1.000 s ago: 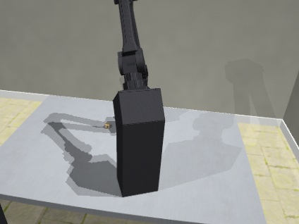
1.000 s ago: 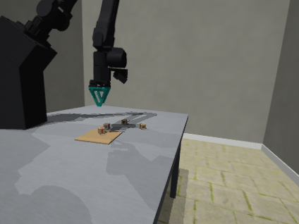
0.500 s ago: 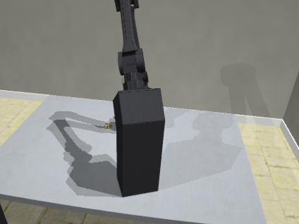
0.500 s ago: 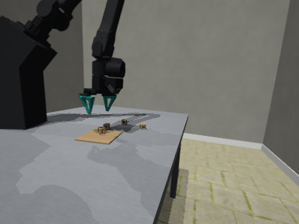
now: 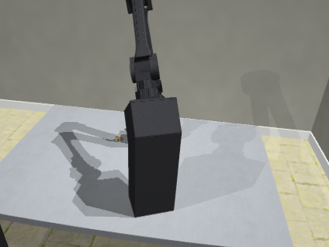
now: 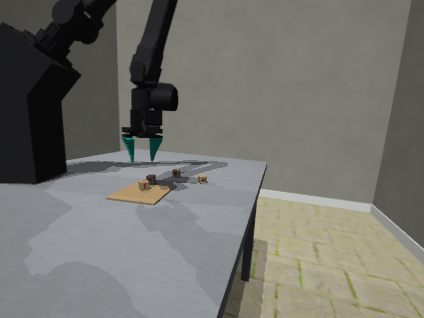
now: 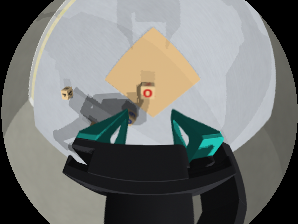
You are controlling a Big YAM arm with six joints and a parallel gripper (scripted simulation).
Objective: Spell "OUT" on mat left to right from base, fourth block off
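The tan mat is 10 cm below my hand, 2 cm to the right of it and 2 cm ahead of it.
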